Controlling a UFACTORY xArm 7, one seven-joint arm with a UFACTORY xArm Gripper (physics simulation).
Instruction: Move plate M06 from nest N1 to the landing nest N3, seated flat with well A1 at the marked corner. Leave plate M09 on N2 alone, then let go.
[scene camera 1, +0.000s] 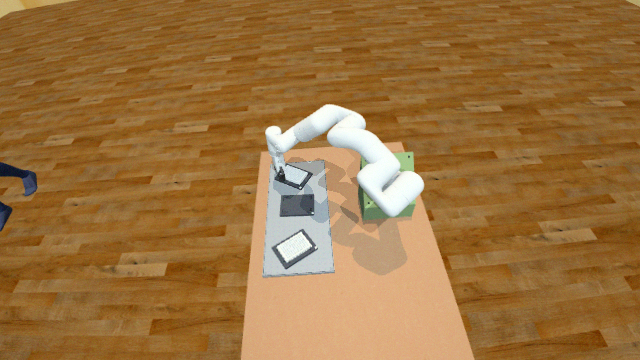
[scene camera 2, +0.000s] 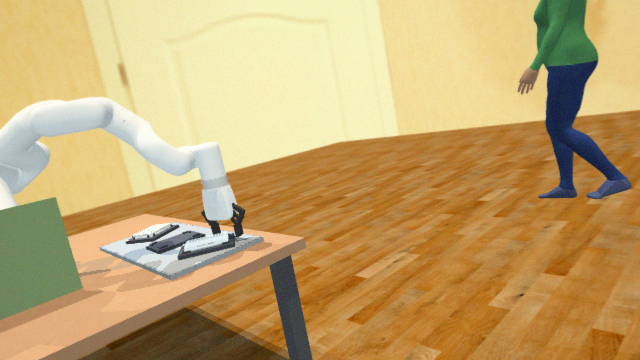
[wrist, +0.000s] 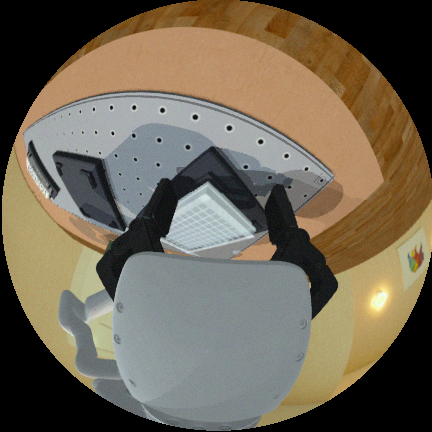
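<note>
A pale well plate (scene camera 1: 295, 176) (scene camera 2: 207, 242) (wrist: 210, 220) sits on a dark, turned nest at the far end of the grey board. A dark nest (scene camera 1: 297, 205) (scene camera 2: 172, 242) (wrist: 82, 190) in the middle holds no plate. Another white plate (scene camera 1: 295, 247) (scene camera 2: 152, 231) (wrist: 37, 176) sits on the near-end nest. Labels and the marked corners' lettering are too small to read, so I cannot tell M06 from M09. My gripper (scene camera 1: 281, 175) (scene camera 2: 227, 234) (wrist: 220, 191) is open and empty, low at the far-end plate's outer side, its fingers apart.
The perforated grey board (scene camera 1: 324, 240) (scene camera 2: 170, 275) (wrist: 175, 122) lies on the orange-brown table (scene camera 1: 350, 310) (scene camera 2: 285, 245) (wrist: 200, 60). A green block (scene camera 1: 387, 212) (scene camera 2: 40, 260) stands by the arm's base. A person (scene camera 2: 572, 100) stands beyond the table; feet (scene camera 1: 30, 183) show at the left edge.
</note>
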